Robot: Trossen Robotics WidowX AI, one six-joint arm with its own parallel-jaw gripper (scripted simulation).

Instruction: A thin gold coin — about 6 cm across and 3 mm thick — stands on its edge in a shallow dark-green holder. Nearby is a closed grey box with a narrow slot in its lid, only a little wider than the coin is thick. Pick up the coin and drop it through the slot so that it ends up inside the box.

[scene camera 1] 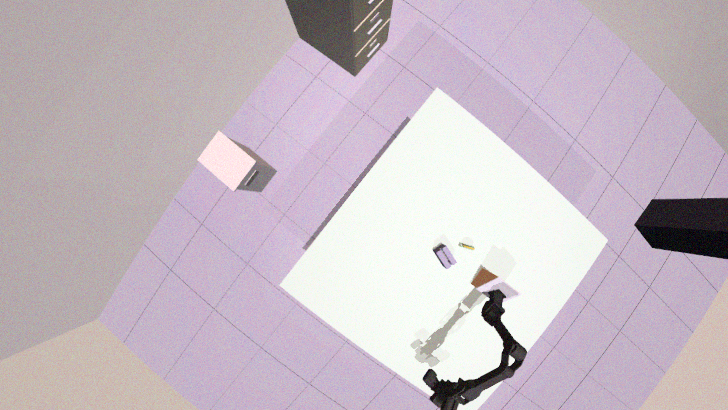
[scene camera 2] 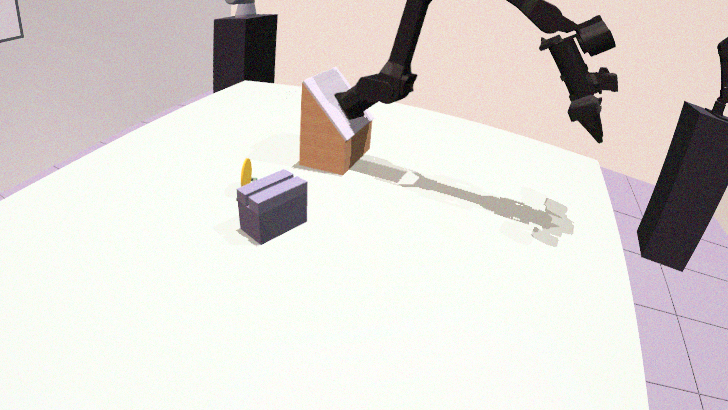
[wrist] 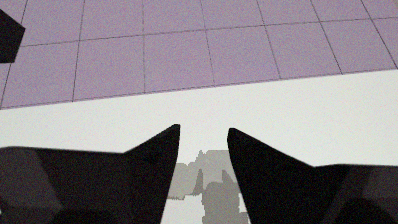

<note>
I see my gripper (scene camera 2: pixel 600 139).
My gripper shows as well in the wrist view (wrist: pixel 204 132).
</note>
